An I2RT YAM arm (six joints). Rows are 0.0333 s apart.
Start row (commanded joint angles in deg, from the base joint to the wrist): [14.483, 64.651, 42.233, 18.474, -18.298, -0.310]
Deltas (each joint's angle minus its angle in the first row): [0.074, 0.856, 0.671, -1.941, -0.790, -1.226]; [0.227, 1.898, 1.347, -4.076, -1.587, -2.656]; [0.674, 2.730, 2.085, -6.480, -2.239, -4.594]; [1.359, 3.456, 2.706, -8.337, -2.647, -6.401]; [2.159, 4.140, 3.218, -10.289, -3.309, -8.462]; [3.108, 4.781, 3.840, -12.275, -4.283, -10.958]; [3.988, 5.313, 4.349, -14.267, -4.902, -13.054]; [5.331, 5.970, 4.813, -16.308, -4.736, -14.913]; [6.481, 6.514, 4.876, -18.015, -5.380, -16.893]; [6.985, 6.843, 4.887, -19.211, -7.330, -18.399]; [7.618, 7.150, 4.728, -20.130, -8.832, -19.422]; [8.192, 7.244, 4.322, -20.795, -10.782, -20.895]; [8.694, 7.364, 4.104, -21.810, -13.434, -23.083]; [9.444, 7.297, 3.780, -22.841, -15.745, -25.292]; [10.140, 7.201, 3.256, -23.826, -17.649, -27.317]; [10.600, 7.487, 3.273, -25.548, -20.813, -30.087]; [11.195, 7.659, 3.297, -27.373, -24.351, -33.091]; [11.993, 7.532, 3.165, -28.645, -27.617, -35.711]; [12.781, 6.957, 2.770, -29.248, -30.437, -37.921]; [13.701, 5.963, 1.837, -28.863, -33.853, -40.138]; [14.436, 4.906, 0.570, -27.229, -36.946, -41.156]
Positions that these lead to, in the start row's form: [14.557, 65.507, 42.904, 16.533, -19.088, -1.536]; [14.710, 66.549, 43.580, 14.398, -19.885, -2.966]; [15.157, 67.381, 44.318, 11.994, -20.537, -4.904]; [15.842, 68.107, 44.939, 10.137, -20.945, -6.711]; [16.642, 68.791, 45.451, 8.185, -21.607, -8.772]; [17.591, 69.432, 46.073, 6.199, -22.581, -11.268]; [18.471, 69.964, 46.582, 4.207, -23.200, -13.364]; [19.814, 70.621, 47.046, 2.166, -23.034, -15.223]; [20.964, 71.165, 47.109, 0.459, -23.678, -17.203]; [21.468, 71.494, 47.120, -0.737, -25.628, -18.709]; [22.101, 71.801, 46.961, -1.656, -27.130, -19.732]; [22.675, 71.895, 46.555, -2.321, -29.080, -21.205]; [23.177, 72.015, 46.337, -3.336, -31.732, -23.393]; [23.927, 71.948, 46.013, -4.367, -34.043, -25.602]; [24.623, 71.852, 45.489, -5.352, -35.947, -27.627]; [25.083, 72.138, 45.506, -7.074, -39.111, -30.397]; [25.678, 72.310, 45.530, -8.899, -42.649, -33.401]; [26.476, 72.183, 45.398, -10.171, -45.915, -36.021]; [27.264, 71.608, 45.003, -10.774, -48.735, -38.231]; [28.184, 70.614, 44.070, -10.389, -52.151, -40.448]; [28.919, 69.557, 42.803, -8.755, -55.244, -41.466]
